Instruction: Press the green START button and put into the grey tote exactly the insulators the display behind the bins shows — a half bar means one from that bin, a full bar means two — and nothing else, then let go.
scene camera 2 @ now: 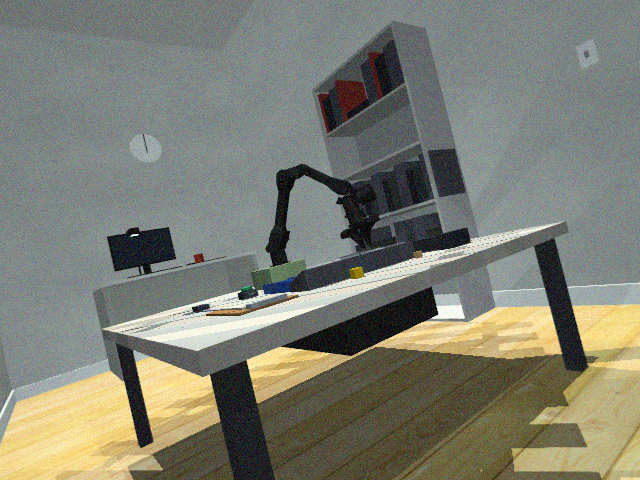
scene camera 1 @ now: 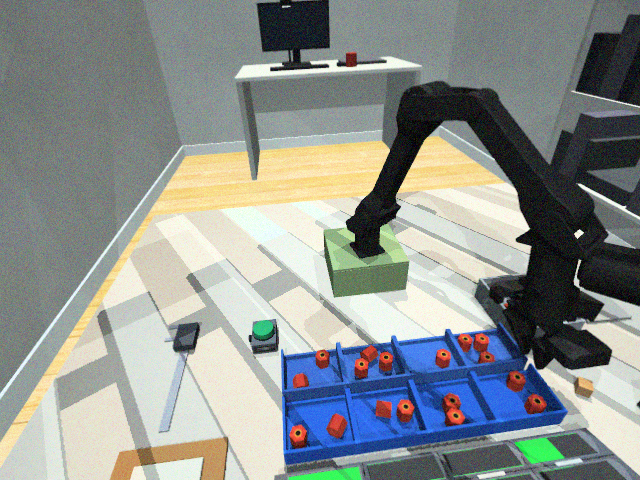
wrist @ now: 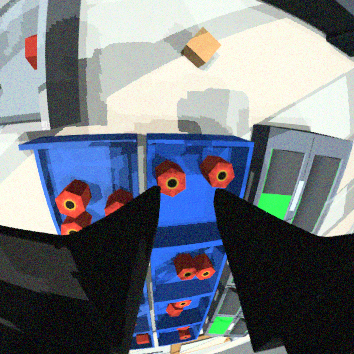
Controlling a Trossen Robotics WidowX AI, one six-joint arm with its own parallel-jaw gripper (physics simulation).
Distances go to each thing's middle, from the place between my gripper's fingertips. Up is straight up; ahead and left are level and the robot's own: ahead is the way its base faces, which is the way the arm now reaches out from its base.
The grey tote [wrist: 47,97] is 13 cm behind my hand, 13 cm to the left of it and 4 cm below it. From my hand the other things lie so: display [scene camera 1: 605,453]: 10 cm ahead, 22 cm to the right, 4 cm below; wooden clipboard [scene camera 1: 214,451]: 2 cm ahead, 59 cm to the right, 6 cm below; grey caliper [scene camera 1: 186,336]: 25 cm behind, 58 cm to the right, 6 cm below.
